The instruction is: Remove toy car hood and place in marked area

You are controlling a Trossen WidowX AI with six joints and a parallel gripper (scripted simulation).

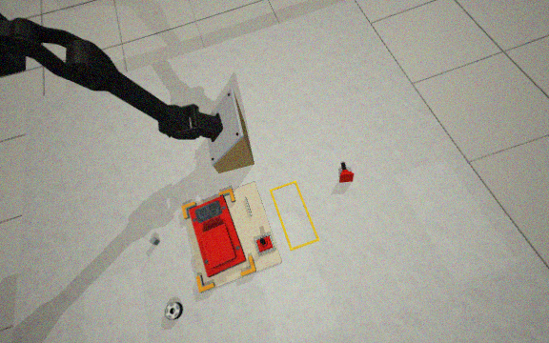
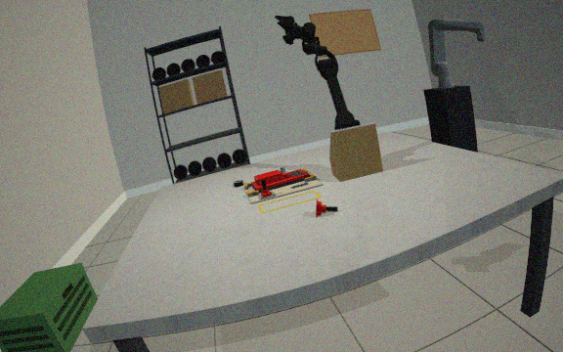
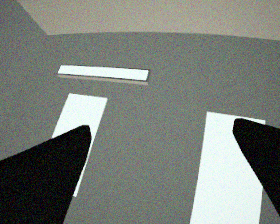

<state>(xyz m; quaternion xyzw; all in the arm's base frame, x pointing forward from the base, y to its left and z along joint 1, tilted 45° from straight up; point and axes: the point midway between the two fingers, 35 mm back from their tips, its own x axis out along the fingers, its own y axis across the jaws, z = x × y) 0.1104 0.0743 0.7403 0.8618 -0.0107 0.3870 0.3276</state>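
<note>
The red hood lies 240 mm ahead of my gripper tip, 390 mm to the left of it and 670 mm below it.
</note>
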